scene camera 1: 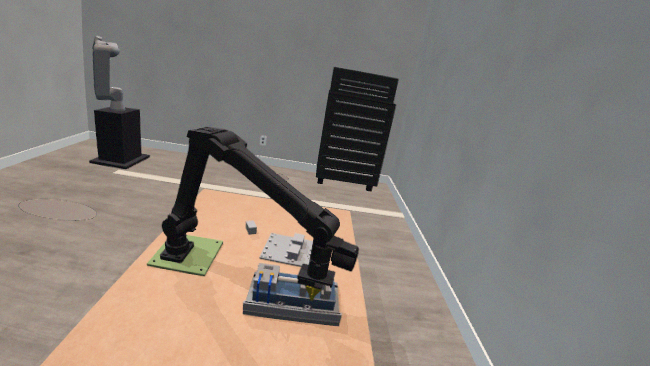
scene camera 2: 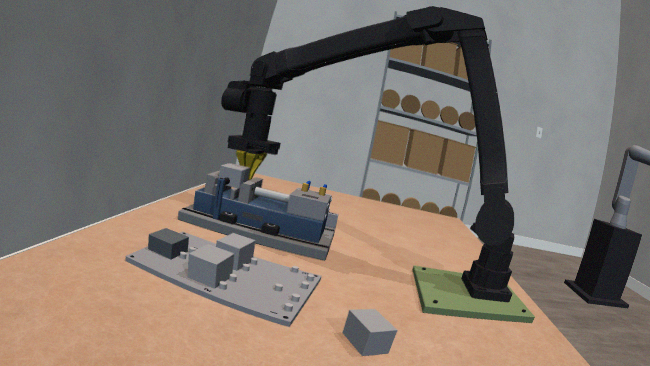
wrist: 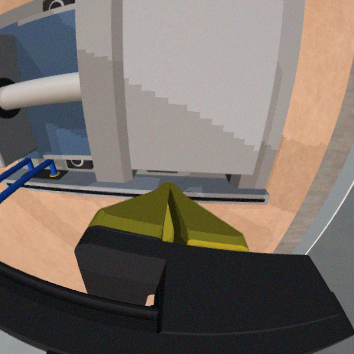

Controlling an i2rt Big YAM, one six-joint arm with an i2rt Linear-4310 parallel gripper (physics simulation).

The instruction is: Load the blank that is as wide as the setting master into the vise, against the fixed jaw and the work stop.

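Places are measured from the arm's base along level axes (x left, y ahead, z down), in metres.
Where they show: gripper, fingertip midpoint: (scene camera 1: 311,299) (wrist: 167,189); arm's base, link origin: (scene camera 1: 177,251) (scene camera 2: 484,289).
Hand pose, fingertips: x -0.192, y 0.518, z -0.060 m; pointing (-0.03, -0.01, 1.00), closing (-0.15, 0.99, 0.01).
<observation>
Things, the pixels of their centre, and the offset from my fingertips. "spot": a spot on its surface instead.
- light grey blank, body centre: (wrist: 195,86) (scene camera 2: 234,175) dx +0.070, dy +0.010, dz -0.026 m
- blue vise, body centre: (wrist: 97,92) (scene camera 2: 260,206) (scene camera 1: 295,288) dx +0.063, dy -0.056, dz +0.022 m
- work stop, surface spot: (scene camera 2: 218,197) spot: dx +0.146, dy +0.010, dz +0.008 m
- grey pin plate, body centre: (scene camera 2: 223,271) (scene camera 1: 295,250) dx +0.343, dy -0.082, dz +0.068 m
- dark block, body centre: (scene camera 2: 168,243) dx +0.350, dy +0.014, dz +0.051 m
- loose grey block, body centre: (scene camera 2: 368,331) (scene camera 1: 251,227) dx +0.446, dy -0.296, dz +0.054 m
A light grey blank (scene camera 2: 234,173) (wrist: 200,65) stands between the jaws of the blue vise (scene camera 2: 300,227) (scene camera 1: 292,301). It is close beside the fixed jaw (scene camera 2: 212,183) (wrist: 292,65); the moving jaw (scene camera 2: 251,190) (wrist: 100,110) is on its other side. Any small gap is unclear. The work stop (scene camera 2: 218,197) is at the blank's side facing scene camera 2; contact cannot be told. My gripper (scene camera 1: 312,296) (scene camera 2: 251,176) (wrist: 167,189) is shut and empty, its yellow tips low by the blank's side opposite the stop. Which block is the setting master is not clear.
A grey pin plate (scene camera 2: 260,295) (scene camera 1: 275,254) beside the vise bears a dark block (scene camera 2: 168,243) and two light blocks (scene camera 2: 211,265) (scene camera 2: 236,250). A loose grey block (scene camera 2: 369,332) (scene camera 1: 251,227) lies nearer the green base plate (scene camera 2: 450,310) (scene camera 1: 212,252). Blue hoses (wrist: 25,175) rise by the vise.
</observation>
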